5 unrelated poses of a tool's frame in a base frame.
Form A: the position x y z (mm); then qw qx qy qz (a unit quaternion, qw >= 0).
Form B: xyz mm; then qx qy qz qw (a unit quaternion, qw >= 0). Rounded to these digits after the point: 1 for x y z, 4 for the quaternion.
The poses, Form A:
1: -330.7 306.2 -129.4 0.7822 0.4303 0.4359 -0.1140
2: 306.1 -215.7 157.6 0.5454 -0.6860 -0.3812 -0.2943
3: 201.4 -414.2 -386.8 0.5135 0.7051 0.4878 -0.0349
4: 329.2 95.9 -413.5 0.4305 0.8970 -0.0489 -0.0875
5: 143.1 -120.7 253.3 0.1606 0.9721 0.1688 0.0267
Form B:
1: -330.7 306.2 -129.4 0.4303 0.4359 -0.1140 0.7822
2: 306.1 -215.7 157.6 -0.6860 -0.3812 -0.2943 0.5454
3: 201.4 -414.2 -386.8 0.7051 0.4878 -0.0349 0.5135
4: 329.2 95.9 -413.5 0.8970 -0.0489 -0.0875 0.4305
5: 143.1 -120.7 253.3 0.9721 0.1688 0.0267 0.1606
